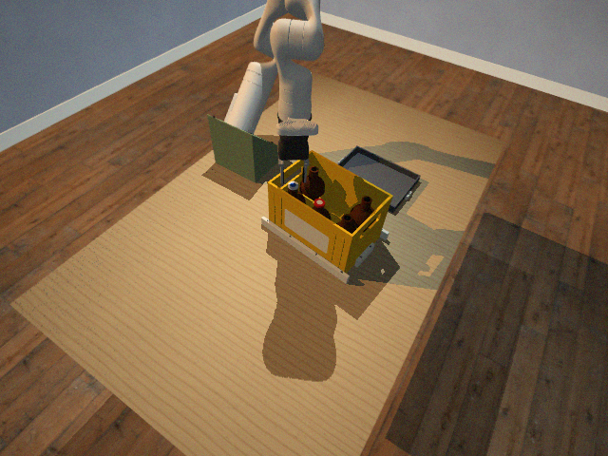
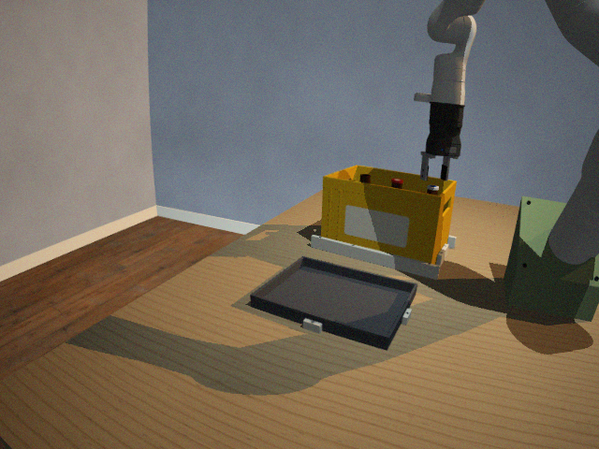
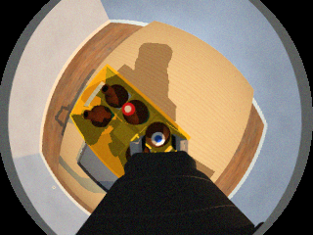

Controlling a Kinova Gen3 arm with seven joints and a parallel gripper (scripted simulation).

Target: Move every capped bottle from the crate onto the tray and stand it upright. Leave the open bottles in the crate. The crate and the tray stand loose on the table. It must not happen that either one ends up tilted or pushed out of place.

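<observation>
Now: the white-label bottle 11 cm below my hand. Round my hand: yellow crate (11 cm below, 10 cm ahead, 2 cm to the left); dark tray (31 cm to the left, 18 cm below, 16 cm ahead).
</observation>
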